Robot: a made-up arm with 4 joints. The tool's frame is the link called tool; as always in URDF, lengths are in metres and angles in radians. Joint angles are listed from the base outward. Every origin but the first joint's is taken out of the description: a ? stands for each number. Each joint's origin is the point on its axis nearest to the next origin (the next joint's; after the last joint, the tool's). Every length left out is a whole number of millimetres.
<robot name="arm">
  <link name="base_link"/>
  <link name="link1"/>
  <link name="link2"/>
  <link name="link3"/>
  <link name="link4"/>
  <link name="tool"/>
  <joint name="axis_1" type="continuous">
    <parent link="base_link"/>
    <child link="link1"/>
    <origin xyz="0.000 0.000 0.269"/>
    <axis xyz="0 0 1"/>
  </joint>
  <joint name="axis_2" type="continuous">
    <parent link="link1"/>
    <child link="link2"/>
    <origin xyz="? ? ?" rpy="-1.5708 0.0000 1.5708"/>
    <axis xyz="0 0 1"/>
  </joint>
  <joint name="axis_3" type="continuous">
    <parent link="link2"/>
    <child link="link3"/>
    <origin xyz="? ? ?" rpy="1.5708 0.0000 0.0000"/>
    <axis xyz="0 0 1"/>
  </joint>
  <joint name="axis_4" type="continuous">
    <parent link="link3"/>
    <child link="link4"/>
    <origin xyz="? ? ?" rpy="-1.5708 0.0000 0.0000"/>
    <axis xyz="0 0 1"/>
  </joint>
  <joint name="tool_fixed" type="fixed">
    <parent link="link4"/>
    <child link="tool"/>
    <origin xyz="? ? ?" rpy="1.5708 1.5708 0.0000"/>
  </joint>
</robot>
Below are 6 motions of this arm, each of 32 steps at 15 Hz.
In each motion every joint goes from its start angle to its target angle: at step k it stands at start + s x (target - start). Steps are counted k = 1, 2, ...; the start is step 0. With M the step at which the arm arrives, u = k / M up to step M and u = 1 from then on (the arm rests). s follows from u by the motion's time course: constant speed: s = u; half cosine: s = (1 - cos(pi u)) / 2; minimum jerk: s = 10 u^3 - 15 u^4 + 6 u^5.
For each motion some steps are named. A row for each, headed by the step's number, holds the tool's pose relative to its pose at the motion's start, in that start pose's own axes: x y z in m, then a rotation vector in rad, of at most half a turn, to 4 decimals.
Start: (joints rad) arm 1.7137 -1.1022 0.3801 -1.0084
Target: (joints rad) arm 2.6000 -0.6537 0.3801 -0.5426
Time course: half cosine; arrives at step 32
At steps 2, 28, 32:
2: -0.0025 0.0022 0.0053 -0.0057 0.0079 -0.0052
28: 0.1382 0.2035 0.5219 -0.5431 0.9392 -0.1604
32: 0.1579 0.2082 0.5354 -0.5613 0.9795 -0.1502

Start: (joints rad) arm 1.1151 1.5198 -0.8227 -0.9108
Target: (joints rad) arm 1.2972 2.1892 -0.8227 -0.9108
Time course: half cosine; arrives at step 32
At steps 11, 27, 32:
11: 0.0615 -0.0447 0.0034 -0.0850 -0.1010 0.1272
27: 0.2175 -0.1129 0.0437 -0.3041 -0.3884 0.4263
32: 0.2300 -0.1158 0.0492 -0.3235 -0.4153 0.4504

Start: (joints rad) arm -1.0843 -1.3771 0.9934 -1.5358
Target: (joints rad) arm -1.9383 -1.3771 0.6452 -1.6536
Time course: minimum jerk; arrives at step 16
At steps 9, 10, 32:
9: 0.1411 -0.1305 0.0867 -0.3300 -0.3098 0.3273
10: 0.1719 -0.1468 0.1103 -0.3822 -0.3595 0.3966
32: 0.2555 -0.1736 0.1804 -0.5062 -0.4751 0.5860

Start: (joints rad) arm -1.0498 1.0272 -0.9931 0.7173
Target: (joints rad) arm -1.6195 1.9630 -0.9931 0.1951
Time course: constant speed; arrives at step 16
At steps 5, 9, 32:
5: -0.0430 0.0016 0.0221 -0.1345 -0.0829 -0.1469
9: -0.0630 -0.0113 0.0409 -0.2541 -0.1746 -0.2176
32: -0.0684 -0.0671 0.0948 -0.4762 -0.3638 -0.2267

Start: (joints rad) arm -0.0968 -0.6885 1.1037 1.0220
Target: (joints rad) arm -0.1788 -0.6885 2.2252 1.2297
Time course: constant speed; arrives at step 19
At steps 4, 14, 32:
4: 0.0470 -0.0271 -0.0338 -0.0539 -0.1945 0.1088
14: 0.1873 -0.0718 -0.0764 -0.1845 -0.6962 0.3533
32: 0.2613 -0.0806 -0.0753 -0.2423 -0.9552 0.4612

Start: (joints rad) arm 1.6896 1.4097 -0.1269 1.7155
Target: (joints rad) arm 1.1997 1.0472 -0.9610 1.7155
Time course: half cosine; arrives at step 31
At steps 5, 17, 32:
5: 0.0066 -0.0176 0.0110 0.0179 0.0523 0.0414
17: 0.1153 -0.1548 0.0907 0.0969 0.4958 0.4088
32: 0.2694 -0.2265 0.1300 0.0664 0.8773 0.7389

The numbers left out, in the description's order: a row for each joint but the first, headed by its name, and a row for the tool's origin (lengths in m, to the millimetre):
axis_2: -0.179 -0.034 0.000
axis_3: 0.030 0.124 0.000
axis_4: -0.038 0.280 0.000
tool: -0.306 -0.012 0.000

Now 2 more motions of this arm.
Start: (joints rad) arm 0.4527 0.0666 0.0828 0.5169
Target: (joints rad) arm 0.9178 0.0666 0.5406 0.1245
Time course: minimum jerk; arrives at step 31
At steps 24, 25, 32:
24: 0.3623 -0.1302 -0.1970 0.3307 -0.3078 0.7956
25: 0.3743 -0.1292 -0.1999 0.3387 -0.3125 0.8204
32: 0.3982 -0.1265 -0.2052 0.3543 -0.3211 0.8703

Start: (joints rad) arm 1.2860 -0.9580 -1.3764 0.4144
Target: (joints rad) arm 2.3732 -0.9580 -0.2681 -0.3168
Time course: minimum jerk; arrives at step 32
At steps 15, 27, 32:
15: 0.3674 -0.1568 0.0896 -0.0566 -0.0247 0.7731
27: 0.7636 0.0325 0.2126 -0.1828 0.5276 1.5962
32: 0.7780 0.0506 0.2145 -0.1942 0.5768 1.6316

